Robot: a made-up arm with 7 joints.
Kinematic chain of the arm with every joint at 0, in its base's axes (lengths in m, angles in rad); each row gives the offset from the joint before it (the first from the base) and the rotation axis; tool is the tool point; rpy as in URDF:
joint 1: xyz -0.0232 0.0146 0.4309 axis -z
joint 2: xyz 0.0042 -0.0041 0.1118 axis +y
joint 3: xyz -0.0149 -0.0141 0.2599 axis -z
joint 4: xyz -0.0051 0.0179 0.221 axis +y
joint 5: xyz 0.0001 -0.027 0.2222 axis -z
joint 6: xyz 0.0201 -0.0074 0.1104 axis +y
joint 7: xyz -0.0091 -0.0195 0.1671 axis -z
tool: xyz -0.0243 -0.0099 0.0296 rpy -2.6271 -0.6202 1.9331
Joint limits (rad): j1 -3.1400..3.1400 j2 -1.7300..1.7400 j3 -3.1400..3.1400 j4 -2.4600..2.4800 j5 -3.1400..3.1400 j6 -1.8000..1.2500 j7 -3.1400..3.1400
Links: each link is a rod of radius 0.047 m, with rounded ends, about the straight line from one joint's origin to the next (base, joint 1, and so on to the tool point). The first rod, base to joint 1, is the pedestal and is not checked.
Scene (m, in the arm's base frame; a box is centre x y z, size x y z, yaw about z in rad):
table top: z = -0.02
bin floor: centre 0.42 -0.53 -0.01 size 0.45 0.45 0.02 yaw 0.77
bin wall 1: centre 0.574 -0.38 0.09 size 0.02 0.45 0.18 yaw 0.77
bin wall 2: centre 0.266 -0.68 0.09 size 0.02 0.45 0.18 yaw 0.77
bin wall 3: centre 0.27 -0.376 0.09 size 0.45 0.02 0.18 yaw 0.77
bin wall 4: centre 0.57 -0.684 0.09 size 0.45 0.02 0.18 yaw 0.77
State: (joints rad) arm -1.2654 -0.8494 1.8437 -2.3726 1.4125 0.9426 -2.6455
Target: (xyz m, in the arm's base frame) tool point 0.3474 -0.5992 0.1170
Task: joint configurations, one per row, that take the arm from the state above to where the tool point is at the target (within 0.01 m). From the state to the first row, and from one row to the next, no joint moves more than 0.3 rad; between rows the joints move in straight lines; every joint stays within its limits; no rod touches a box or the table.
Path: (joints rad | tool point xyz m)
1: -1.0516 -0.5905 1.6576 -2.0985 1.2962 0.9733 -2.6126 | -0.5097 -0.0600 0.6771
2: -0.8379 -0.3315 1.4715 -1.8245 1.1800 1.0041 -2.5797 | -0.5619 -0.0058 0.8544
3: -0.6241 -0.0726 1.2853 -1.5504 1.0637 1.0348 -2.5468 | -0.5081 0.0739 1.0750
4: -0.4103 0.1864 1.0992 -1.2764 0.9475 1.0656 -2.5139 | -0.3140 0.1376 1.2836
5: -0.1966 0.4453 0.9131 -1.0023 0.8312 1.0963 -2.4810 | 0.0004 0.1208 1.4041
6: 0.0172 0.7042 0.7270 -0.7283 0.7150 1.1270 -2.4482 | 0.3464 -0.0204 1.3722
7: 0.2310 0.9632 0.5408 -0.4542 0.5987 1.1578 -2.4153 | 0.6004 -0.2639 1.1675
8: 0.4447 1.2221 0.3547 -0.1802 0.4825 1.1885 -2.3824 | 0.6707 -0.5141 0.8290
9: 0.6585 1.4811 0.1686 0.0939 0.3662 1.2193 -2.3495 | 0.5559 -0.6501 0.4442
10: 0.8723 1.7400 -0.0175 0.3680 0.2500 1.2500 -2.3166 | 0.3474 -0.5992 0.1170

